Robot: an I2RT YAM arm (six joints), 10 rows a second.
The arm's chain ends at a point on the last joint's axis. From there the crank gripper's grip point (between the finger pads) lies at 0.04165 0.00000 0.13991 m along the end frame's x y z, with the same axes.
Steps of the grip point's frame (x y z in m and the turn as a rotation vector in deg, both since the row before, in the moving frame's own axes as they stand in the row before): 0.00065, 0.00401, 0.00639, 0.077, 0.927, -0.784; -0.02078, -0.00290, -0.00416, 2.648, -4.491, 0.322; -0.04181, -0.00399, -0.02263, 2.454, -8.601, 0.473; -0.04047, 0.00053, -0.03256, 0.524, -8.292, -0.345
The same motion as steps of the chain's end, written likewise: -0.00160, 0.00478, 0.00708, 0.077, 0.927, -0.784; -0.00972, 0.00343, -0.00685, 2.648, -4.491, 0.322; -0.02045, 0.00186, -0.02716, 2.454, -8.601, 0.473; -0.01985, 0.00202, -0.03710, 0.524, -8.292, -0.345
